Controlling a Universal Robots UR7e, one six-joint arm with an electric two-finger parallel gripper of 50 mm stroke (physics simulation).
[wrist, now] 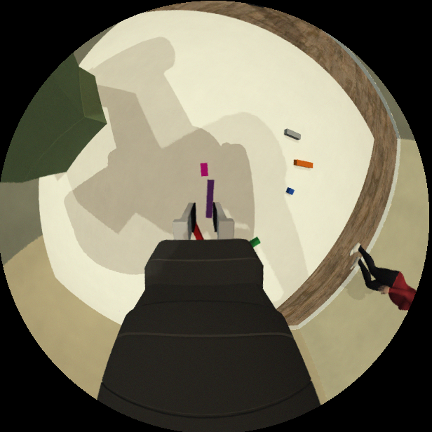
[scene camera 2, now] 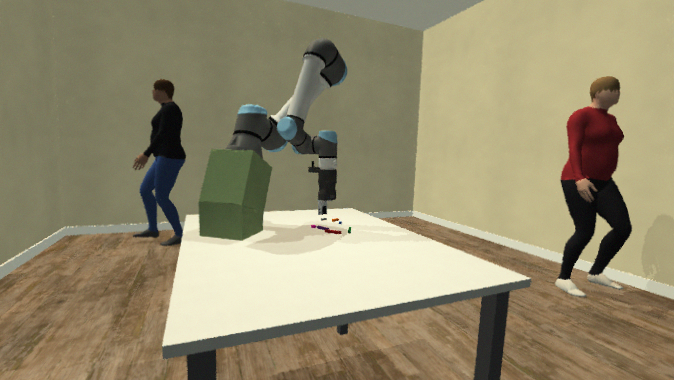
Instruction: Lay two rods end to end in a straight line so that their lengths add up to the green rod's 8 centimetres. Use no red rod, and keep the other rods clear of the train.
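Pixels of known places: gripper, fingertip midpoint: point(scene camera 2: 322, 214); arm's base at its link origin: point(scene camera 2: 243, 158).
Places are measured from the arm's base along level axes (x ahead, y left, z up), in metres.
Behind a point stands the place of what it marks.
My gripper point(scene camera 2: 322, 214) @(x 0.318, y -0.083, z -0.225 m) point(wrist: 204, 211) is open and empty, held above the table. In the wrist view a long purple rod point(wrist: 210, 198) point(scene camera 2: 323, 228) @(x 0.323, y -0.087, z -0.285 m) lies on the table ahead of and partly between the fingertips. A short magenta rod point(wrist: 204, 169) point(scene camera 2: 313, 226) @(x 0.291, y -0.045, z -0.285 m) lies beyond its far end, with a small gap between them and slightly to the left. A red rod point(wrist: 198, 232) point(scene camera 2: 333, 231) @(x 0.345, y -0.153, z -0.283 m) lies near the purple rod's near end, partly hidden by the gripper. The green rod point(wrist: 255, 242) point(scene camera 2: 349, 230) @(x 0.413, y -0.160, z -0.281 m) lies to the right, also partly hidden in the wrist view.
A grey rod point(wrist: 292, 134) point(scene camera 2: 324, 219) @(x 0.384, y 0.094, z -0.287 m), an orange rod point(wrist: 303, 164) point(scene camera 2: 335, 220) @(x 0.430, y 0.062, z -0.287 m) and a small blue piece point(wrist: 290, 191) point(scene camera 2: 340, 222) @(x 0.436, y 0.009, z -0.285 m) lie right of the purple rod in the wrist view. The green block point(scene camera 2: 232, 195) @(x -0.046, y -0.151, z -0.130 m) point(wrist: 50, 120) stands under the arm's base. Two people stand beyond the table point(scene camera 2: 300, 295).
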